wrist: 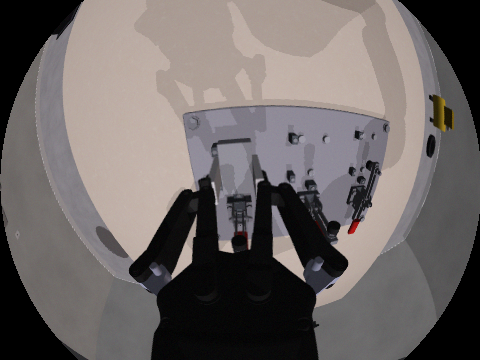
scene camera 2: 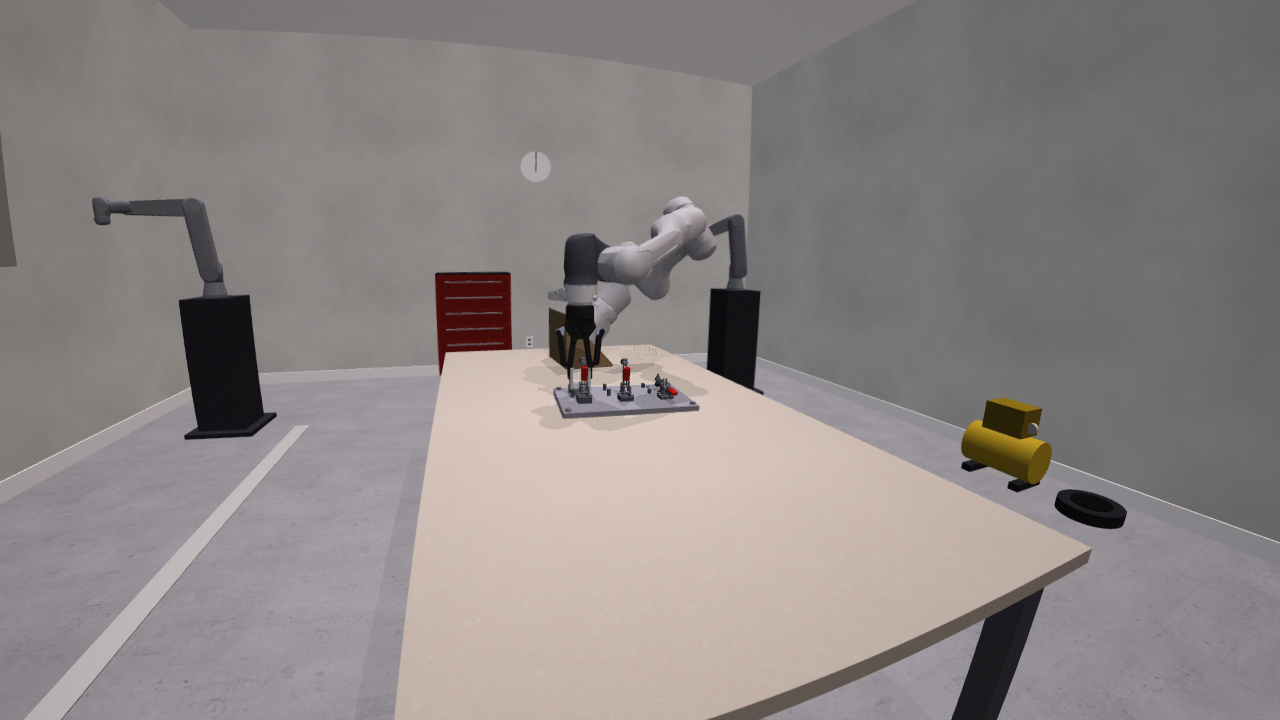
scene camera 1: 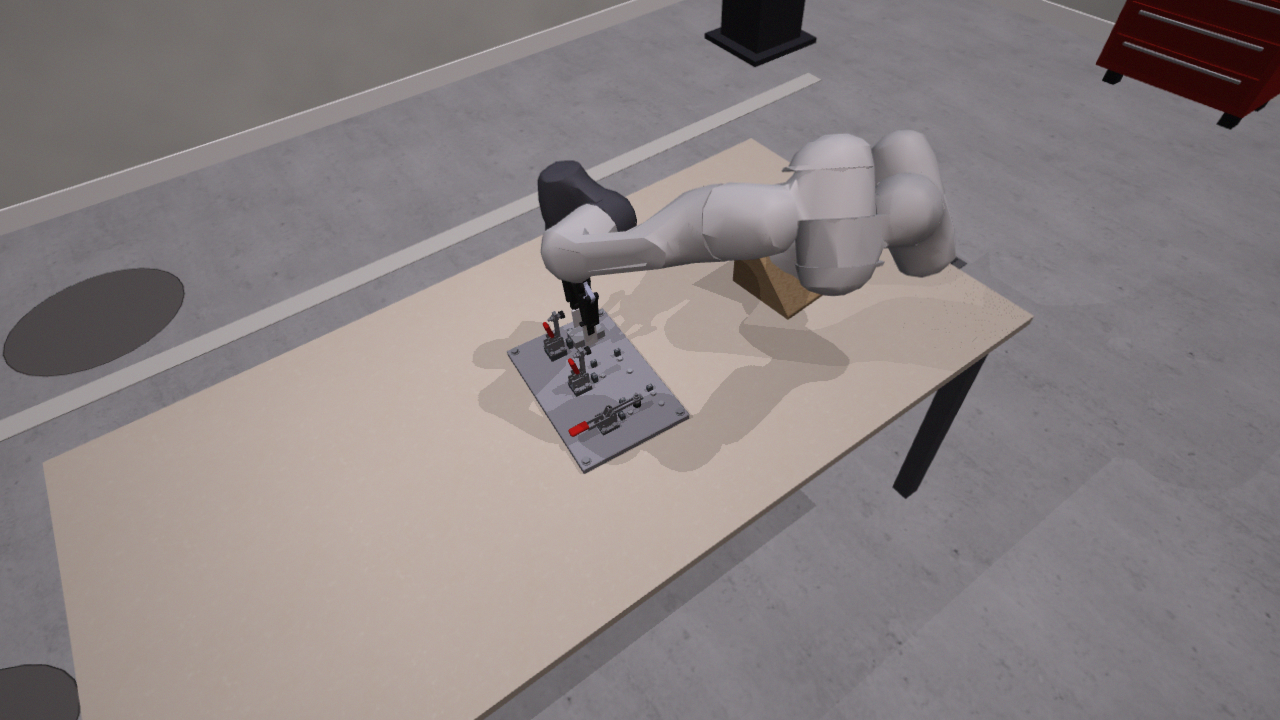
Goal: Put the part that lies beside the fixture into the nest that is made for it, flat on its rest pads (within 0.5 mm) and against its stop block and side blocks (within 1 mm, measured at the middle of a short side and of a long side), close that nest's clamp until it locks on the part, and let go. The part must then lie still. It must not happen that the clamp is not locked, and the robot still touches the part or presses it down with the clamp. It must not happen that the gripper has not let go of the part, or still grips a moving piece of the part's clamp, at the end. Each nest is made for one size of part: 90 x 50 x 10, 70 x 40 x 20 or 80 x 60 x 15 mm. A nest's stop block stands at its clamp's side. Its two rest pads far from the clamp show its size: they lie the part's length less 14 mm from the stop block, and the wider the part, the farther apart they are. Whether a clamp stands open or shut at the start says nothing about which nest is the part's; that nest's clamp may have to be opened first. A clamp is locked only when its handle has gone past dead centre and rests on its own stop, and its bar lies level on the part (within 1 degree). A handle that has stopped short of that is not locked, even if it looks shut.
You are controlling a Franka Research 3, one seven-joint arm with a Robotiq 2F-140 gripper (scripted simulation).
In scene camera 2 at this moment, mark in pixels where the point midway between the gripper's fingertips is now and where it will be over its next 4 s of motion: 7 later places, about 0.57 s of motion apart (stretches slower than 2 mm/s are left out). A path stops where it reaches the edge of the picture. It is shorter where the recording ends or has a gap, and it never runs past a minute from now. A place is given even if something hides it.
The gripper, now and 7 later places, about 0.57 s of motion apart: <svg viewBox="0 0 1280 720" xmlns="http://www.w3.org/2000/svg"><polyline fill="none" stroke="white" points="579,390 579,383 578,367 579,367 580,371 579,376 588,376 593,376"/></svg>
